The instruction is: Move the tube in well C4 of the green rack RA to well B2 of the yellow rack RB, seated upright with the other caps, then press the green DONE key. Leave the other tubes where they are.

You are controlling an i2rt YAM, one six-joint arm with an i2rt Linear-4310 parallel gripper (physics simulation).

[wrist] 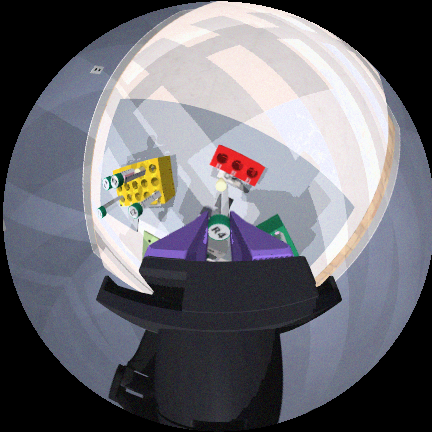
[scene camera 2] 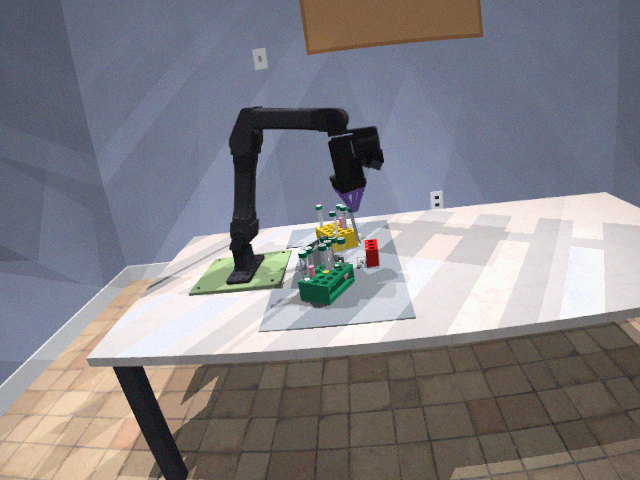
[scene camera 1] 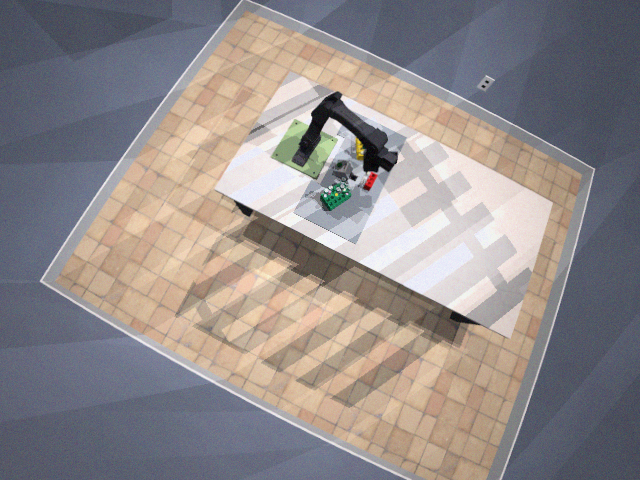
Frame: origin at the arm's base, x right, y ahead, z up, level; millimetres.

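Seen in the pictures: gripper, fingertip midpoint: (wrist: pixel 218 216) (scene camera 2: pixel 354 210) (scene camera 1: pixel 369 167); arm's base, link origin: (scene camera 2: pixel 246 270) (scene camera 1: pixel 306 149).
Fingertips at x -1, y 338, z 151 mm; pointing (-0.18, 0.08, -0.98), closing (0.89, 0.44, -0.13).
Pixels of each thing's middle, then the offset from my fingertips to it. "pt": a spot on its surface instead. Level surfaces: height alone.
- tube, body centre: (wrist: pixel 220 196) (scene camera 2: pixel 355 225) dx -5, dy +0, dz -47 mm
- yellow rack RB, body centre: (wrist: pixel 141 181) (scene camera 2: pixel 336 236) (scene camera 1: pixel 365 147) dx -163, dy -76, dz -131 mm
- green rack RA, body centre: (wrist: pixel 274 249) (scene camera 2: pixel 327 281) (scene camera 1: pixel 335 196) dx +159, dy -79, dz -131 mm
- green DONE key, surface spot: (scene camera 1: pixel 339 165) pt dx +23, dy -137, dz -87 mm
- red three-well rack, body centre: (wrist: pixel 237 163) (scene camera 2: pixel 371 252) (scene camera 1: pixel 370 181) dx -3, dy +37, dz -131 mm
- grey box, body centre: (wrist: pixel 208 238) (scene camera 2: pixel 317 254) (scene camera 1: pixel 343 169) dx +17, dy -115, dz -114 mm
- grey-blue mat, surface height: dz -156 mm
My gripper (scene camera 2: pixel 354 208) (wrist: pixel 218 216) is shut on a clear tube with a green cap marked R4 (wrist: pixel 219 230), pale at its lower tip. In scene camera 2 this tube (scene camera 2: pixel 354 228) hangs tilted beside the right side of the yellow rack RB (scene camera 1: pixel 359 149) (scene camera 2: pixel 347 241) (wrist: pixel 168 180). In the wrist view the rack is left of the tube and holds several capped tubes. The green rack RA (scene camera 1: pixel 336 202) (scene camera 2: pixel 316 294) (wrist: pixel 272 226) holds several capped tubes; the gripper partly hides it in the wrist view. The green DONE key (scene camera 1: pixel 339 165) is on a grey box. Well labels are unreadable.
A red three-well rack (scene camera 1: pixel 370 181) (scene camera 2: pixel 371 253) (wrist: pixel 237 165) stands ahead of the gripper in the wrist view. The grey box (scene camera 1: pixel 344 171) is between the green and yellow racks. The arm's base is on a light green plate (scene camera 1: pixel 285 148) (scene camera 2: pixel 210 277). The racks stand on a grey-blue mat (scene camera 1: pixel 351 233) (scene camera 2: pixel 387 311).
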